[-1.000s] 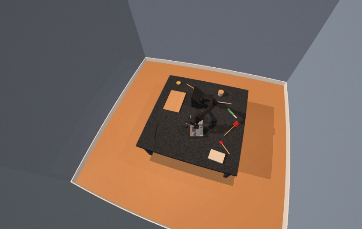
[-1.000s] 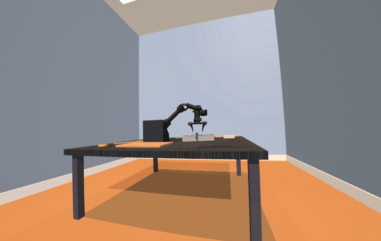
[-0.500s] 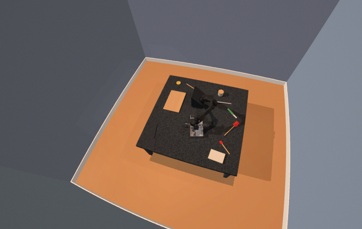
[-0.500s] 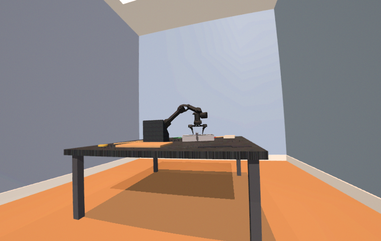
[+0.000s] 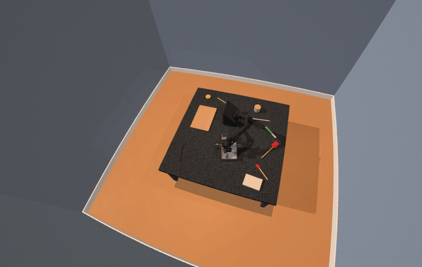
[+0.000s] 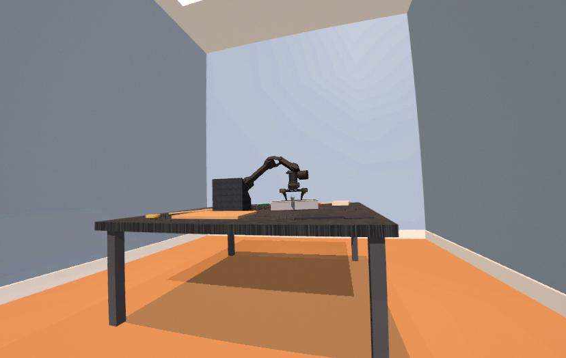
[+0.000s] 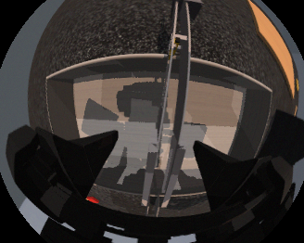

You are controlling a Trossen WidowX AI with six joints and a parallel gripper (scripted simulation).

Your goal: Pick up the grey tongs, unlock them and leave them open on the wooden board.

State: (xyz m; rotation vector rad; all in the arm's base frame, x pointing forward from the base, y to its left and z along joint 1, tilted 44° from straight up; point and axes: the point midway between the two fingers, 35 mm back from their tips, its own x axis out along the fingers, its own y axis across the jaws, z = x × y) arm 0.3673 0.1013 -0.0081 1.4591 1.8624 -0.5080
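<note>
Right now the roasting tin is 1 cm below my gripper tip. From my gripper tip the other things lie so: wooden board 29 cm behind, 44 cm to the right, 3 cm below; green-handled tool 37 cm behind, 40 cm to the left, 3 cm below; pale board 28 cm ahead, 36 cm to the left, 2 cm below.
</note>
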